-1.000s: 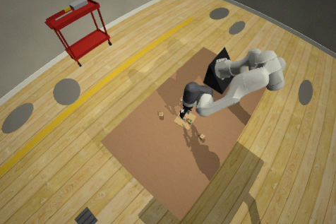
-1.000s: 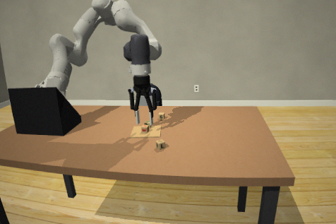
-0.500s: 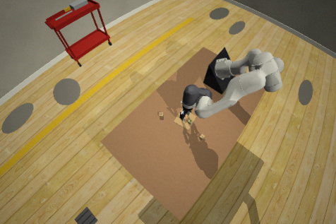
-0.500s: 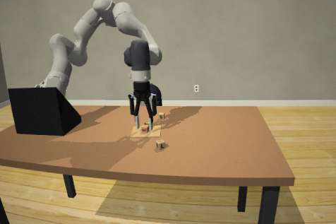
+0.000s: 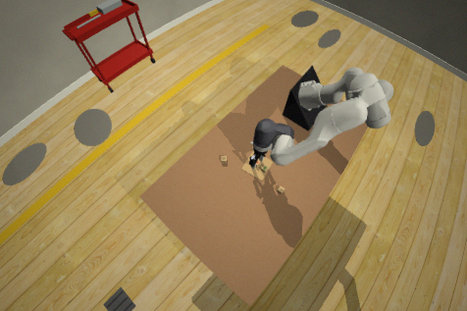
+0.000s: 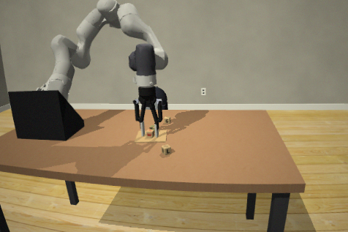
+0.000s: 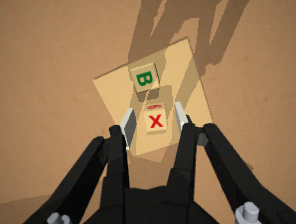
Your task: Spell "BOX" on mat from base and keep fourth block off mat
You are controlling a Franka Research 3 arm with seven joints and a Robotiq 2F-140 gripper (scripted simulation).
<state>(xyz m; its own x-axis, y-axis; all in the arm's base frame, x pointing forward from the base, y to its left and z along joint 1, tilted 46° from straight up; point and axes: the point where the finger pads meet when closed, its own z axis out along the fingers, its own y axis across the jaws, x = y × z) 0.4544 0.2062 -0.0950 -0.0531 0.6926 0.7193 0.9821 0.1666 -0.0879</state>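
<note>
Now: hand 4 cm above the tan mat and 1 cm to the right of it. The rest, counted from my hand: O block: 14 cm to the right, 13 cm ahead, 2 cm below.
</note>
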